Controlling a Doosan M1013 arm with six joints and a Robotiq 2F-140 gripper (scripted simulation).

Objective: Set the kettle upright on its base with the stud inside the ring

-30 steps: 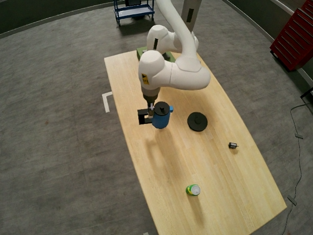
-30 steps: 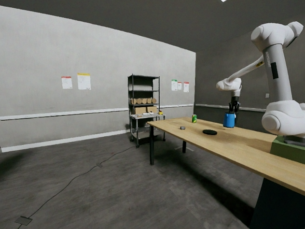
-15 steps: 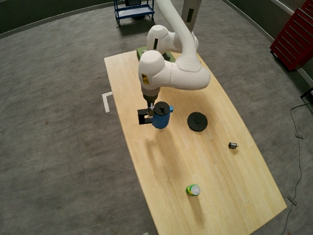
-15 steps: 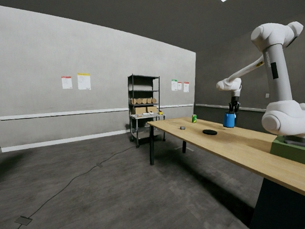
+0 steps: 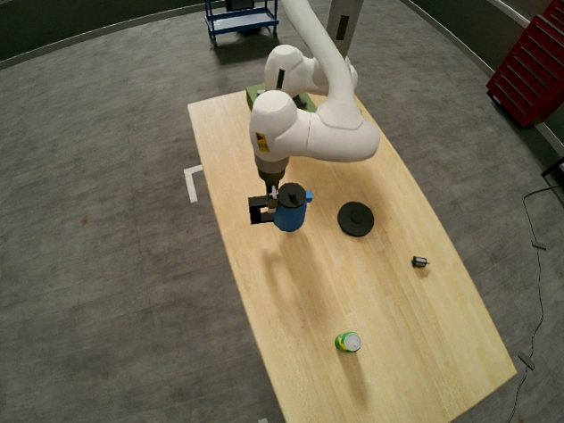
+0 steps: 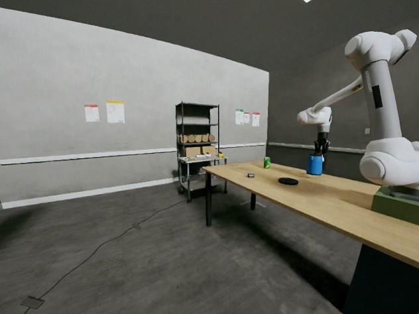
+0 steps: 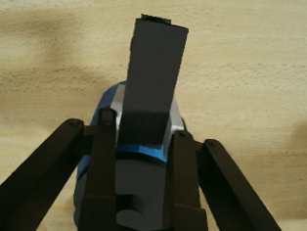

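My hand is 10 mm short of the blue kettle, 30 mm to the right of it and 50 mm above it. Also, from my hand: green can: 510 mm ahead, 10 mm to the left, 130 mm below; round black base: 140 mm ahead, 310 mm to the left, 180 mm below.
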